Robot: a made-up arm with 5 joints. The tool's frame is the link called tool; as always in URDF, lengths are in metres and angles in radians. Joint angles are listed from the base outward.
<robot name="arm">
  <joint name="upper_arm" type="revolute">
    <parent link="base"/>
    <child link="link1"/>
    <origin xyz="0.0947 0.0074 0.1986"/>
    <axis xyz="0 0 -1"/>
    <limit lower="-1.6" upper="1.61"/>
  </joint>
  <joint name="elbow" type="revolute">
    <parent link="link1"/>
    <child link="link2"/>
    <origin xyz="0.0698 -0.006 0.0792"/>
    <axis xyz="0 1 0"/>
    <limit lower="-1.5" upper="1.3"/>
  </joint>
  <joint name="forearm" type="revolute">
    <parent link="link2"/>
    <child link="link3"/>
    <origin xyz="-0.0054 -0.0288 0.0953"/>
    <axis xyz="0 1 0"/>
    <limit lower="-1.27" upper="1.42"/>
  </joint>
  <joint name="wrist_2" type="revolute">
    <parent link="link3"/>
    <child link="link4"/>
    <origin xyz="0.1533 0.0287 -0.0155"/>
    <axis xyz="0 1 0"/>
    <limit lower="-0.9" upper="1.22"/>
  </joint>
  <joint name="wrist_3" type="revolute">
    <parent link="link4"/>
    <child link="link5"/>
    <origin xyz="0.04 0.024 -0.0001"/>
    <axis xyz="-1 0 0"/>
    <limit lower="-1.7" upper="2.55"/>
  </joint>
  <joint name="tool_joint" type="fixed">
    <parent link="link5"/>
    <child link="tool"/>
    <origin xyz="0.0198 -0.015 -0.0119" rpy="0 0 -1.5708"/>
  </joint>
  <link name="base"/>
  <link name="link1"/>
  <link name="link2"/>
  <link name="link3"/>
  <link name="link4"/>
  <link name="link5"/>
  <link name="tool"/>
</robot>
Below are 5 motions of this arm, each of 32 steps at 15 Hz.
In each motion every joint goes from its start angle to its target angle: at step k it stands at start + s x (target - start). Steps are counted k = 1, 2, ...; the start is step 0. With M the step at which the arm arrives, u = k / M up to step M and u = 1 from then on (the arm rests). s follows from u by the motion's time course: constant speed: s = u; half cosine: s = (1 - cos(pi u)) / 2; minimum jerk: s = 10 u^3 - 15 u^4 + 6 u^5.
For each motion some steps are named. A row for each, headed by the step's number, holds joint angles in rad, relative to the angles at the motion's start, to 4 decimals.
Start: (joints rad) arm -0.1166 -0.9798 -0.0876 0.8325 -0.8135
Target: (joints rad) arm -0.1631 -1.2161 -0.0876 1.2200 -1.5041
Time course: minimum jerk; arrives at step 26
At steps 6, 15, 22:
6: -0.0039 -0.0199 0.0000 0.0327 -0.0582
15: -0.0299 -0.1517 0.0000 0.2488 -0.4433
22: -0.0452 -0.2296 0.0000 0.3764 -0.6709

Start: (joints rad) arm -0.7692 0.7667 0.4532 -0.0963 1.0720
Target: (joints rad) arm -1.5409 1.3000 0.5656 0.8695 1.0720
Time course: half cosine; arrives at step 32
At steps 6, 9, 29, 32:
6: -0.0650 0.0449 0.0095 0.0814 0.0000
9: -0.1411 0.0975 0.0205 0.1766 0.0000
29: -0.7551 0.5218 0.1100 0.9450 0.0000
32: -0.7717 0.5333 0.1124 0.9658 0.0000

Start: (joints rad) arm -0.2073 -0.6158 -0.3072 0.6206 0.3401
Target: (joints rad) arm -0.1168 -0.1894 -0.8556 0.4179 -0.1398
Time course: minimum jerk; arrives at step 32
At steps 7, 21, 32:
7: 0.0066 0.0313 -0.0402 -0.0149 -0.0352
21: 0.0701 0.3302 -0.4247 -0.1570 -0.3717
32: 0.0905 0.4264 -0.5484 -0.2027 -0.4799

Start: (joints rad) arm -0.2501 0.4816 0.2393 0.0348 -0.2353
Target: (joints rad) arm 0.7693 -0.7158 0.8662 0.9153 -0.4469
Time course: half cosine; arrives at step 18
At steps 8, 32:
8: 0.4212 -0.4947 0.2590 0.3638 -0.0874
32: 1.0194 -1.1974 0.6269 0.8805 -0.2116

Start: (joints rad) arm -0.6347 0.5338 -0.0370 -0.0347 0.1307
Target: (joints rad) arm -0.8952 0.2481 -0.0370 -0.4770 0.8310
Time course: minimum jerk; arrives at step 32
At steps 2, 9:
2: -0.0006 -0.0006 0.0000 -0.0010 0.0016
9: -0.0363 -0.0398 0.0000 -0.0616 0.0975

